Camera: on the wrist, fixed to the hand. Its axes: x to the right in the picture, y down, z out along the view.
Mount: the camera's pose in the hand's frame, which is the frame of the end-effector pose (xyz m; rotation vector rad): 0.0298 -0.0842 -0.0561 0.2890 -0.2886 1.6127
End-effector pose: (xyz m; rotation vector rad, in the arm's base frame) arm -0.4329 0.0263 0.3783 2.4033 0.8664 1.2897
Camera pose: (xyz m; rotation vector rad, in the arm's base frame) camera -0.4982 0.1087 0.3874 -2.2630 0.9438 -0.6798
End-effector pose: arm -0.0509 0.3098 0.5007 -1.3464 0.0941 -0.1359
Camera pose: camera -0.0333 0.2329 0.5708 -0.6719 0.8335 1.3374
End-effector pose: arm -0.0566 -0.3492 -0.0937 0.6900 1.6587 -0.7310
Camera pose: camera -0.1612 -0.3576 -0.1045 1.6673 0.3454 0.1533
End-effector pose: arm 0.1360 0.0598 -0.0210 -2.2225 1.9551 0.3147
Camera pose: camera 0.2258 0.0276 0.0239 -0.0231 2.7922 0.4039
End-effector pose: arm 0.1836 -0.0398 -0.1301 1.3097 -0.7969 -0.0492
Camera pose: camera 0.2695 -0.0315 -0.1907 0.5886 -1.9485 1.2042
